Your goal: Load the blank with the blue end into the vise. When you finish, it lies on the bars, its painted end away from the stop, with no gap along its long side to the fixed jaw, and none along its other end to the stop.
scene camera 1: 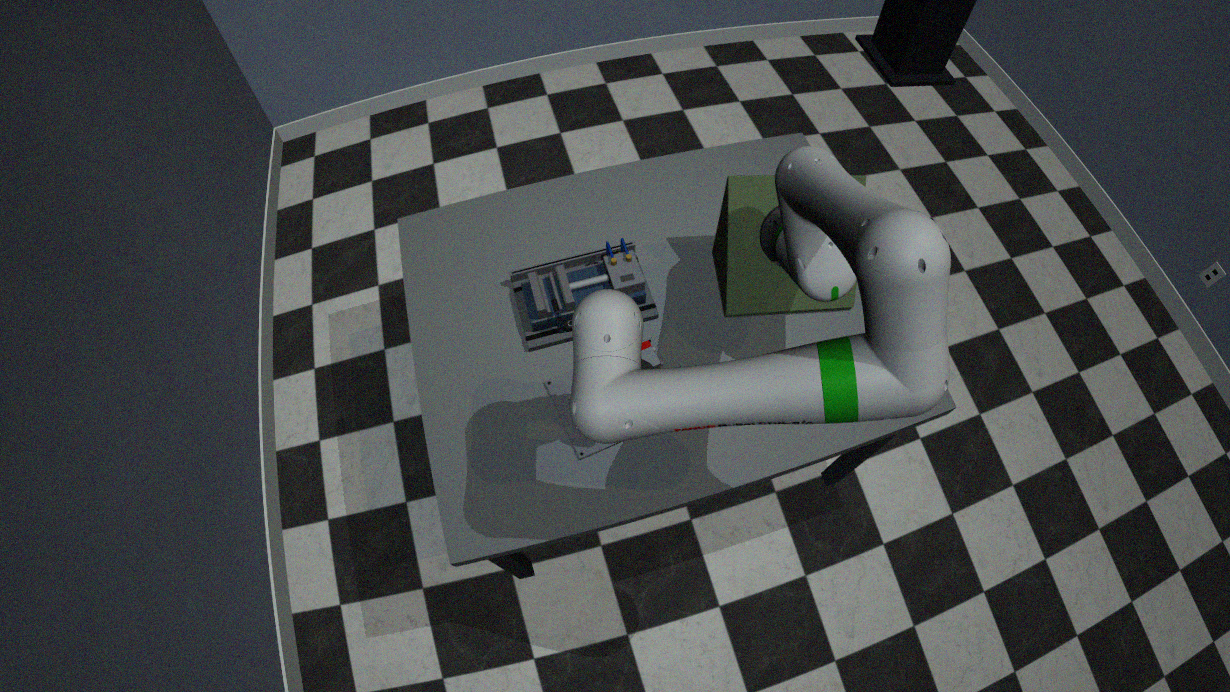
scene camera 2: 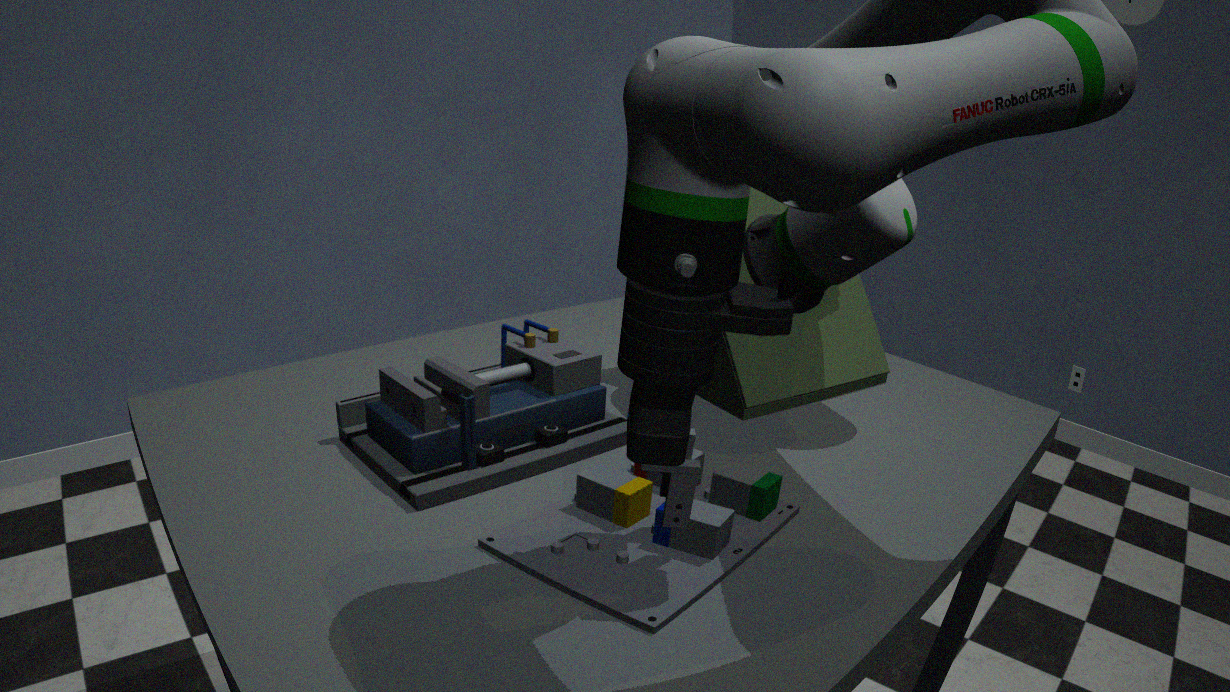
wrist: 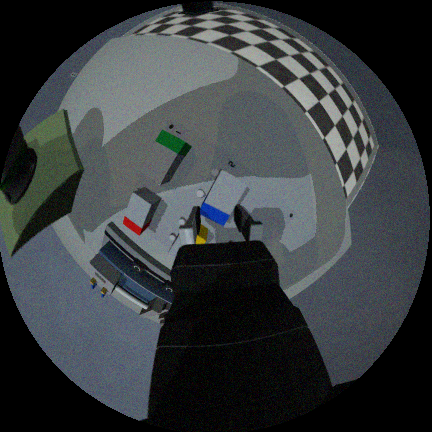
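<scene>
The blank with the blue end is a grey block lying on the grey plate. Its blue end faces the fingers in the wrist view. My gripper points down and is shut on this blank near its blue end, one finger on each side; the arm hides it in scene camera 1. The vise stands behind the plate, blue-bodied with grey jaws. A space shows between its two jaws, and a blue post stands at its near side. The bars cannot be made out clearly.
Blanks with a yellow end, a green end and a red end are close around the held one. Small pegs rise from the plate. The olive robot base stands at the right.
</scene>
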